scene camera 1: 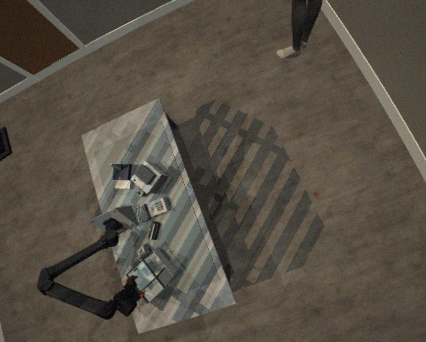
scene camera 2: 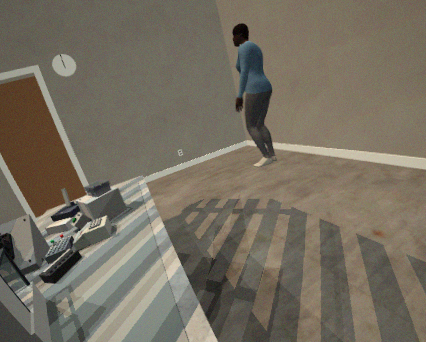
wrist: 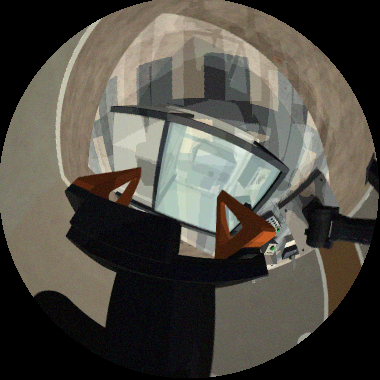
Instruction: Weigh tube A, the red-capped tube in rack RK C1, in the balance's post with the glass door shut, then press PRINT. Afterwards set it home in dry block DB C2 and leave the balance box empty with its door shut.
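Pixels of known places: gripper, between the fingertips: (scene camera 1: 141, 283) (wrist: 180, 182); arm's base, origin of its link: (scene camera 1: 113, 223) (wrist: 315, 215).
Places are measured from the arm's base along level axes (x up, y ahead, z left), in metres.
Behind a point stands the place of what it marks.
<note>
My gripper (scene camera 1: 138, 287) {x 0.120, y 0.125, z -0.463 m} (wrist: 180, 182) {x 0.120, y 0.125, z -0.463 m} is open, its orange fingers wide apart with nothing between them. It is at the near side of the dark-framed glass balance box, over its edge in the wrist view. Tinted glass (wrist: 215, 170) {x 0.102, y 0.096, z -0.438 m} covers the larger right part of the box; the left part looks paler. I cannot tell whether the door is shut. A small red spot (scene camera 2: 61, 236) {x -0.055, y 0.217, z 0.017 m}, possibly tube A's cap, shows by a grey gridded block (scene camera 1: 142, 212) {x -0.084, y 0.209, z -0.019 m} (scene camera 2: 59, 246) {x -0.078, y 0.205, z -0.029 m} (wrist: 272, 221) {x -0.077, y 0.175, z -0.043 m}. The labels RK C1 and DB C2, the post and the PRINT button cannot be made out.
A dark slotted block (scene camera 1: 154, 231) {x -0.070, y 0.247, z -0.200 m} (scene camera 2: 60, 266) {x -0.072, y 0.245, z -0.228 m} and a cream block with a grid (scene camera 1: 160, 206) {x -0.039, y 0.392, z -0.050 m} (scene camera 2: 97, 226) {x -0.042, y 0.393, z -0.087 m} stand between the balance and a white-grey machine (scene camera 1: 150, 178) {x 0.083, y 0.466, z 0.149 m} (scene camera 2: 102, 204) {x -0.013, y 0.428, z 0.103 m}. A person (scene camera 2: 255, 70) stands on the floor, away from the table.
</note>
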